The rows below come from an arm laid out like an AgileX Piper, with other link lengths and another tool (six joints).
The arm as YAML. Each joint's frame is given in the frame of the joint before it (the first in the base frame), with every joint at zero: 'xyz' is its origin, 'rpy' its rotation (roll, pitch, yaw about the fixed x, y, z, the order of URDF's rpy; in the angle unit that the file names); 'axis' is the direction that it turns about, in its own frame. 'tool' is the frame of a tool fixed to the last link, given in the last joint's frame.
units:
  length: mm
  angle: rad
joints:
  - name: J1
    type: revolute
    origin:
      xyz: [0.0, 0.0, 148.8]
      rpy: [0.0, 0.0, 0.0]
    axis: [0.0, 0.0, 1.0]
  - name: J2
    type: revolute
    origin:
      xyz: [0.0, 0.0, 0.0]
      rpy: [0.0, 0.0, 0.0]
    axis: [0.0, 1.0, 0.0]
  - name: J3
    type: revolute
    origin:
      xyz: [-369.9, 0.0, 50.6]
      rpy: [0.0, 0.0, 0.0]
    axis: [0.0, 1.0, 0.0]
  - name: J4
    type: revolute
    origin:
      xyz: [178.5, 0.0, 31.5]
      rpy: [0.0, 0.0, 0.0]
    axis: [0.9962, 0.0, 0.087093]
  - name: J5
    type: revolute
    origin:
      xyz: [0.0, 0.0, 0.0]
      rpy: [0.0, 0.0, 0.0]
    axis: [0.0, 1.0, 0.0]
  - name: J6
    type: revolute
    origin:
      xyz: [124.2, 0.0, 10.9]
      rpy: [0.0, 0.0, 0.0]
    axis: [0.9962, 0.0, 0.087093]
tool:
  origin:
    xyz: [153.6, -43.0, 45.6]
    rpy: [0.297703, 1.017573, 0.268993]
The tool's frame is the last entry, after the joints.
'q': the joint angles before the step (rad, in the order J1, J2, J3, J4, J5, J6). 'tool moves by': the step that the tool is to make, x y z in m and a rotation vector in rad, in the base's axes. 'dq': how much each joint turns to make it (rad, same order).
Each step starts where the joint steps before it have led.
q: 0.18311 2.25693 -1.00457 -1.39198 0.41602 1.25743
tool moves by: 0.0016 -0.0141 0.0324 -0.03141 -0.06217 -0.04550
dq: 0.00011 -0.05459 -0.00002 0.00051 0.05638 0.02567
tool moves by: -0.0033 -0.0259 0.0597 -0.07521 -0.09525 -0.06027
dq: -0.00002 -0.09821 -0.00013 0.00509 0.11057 0.00345
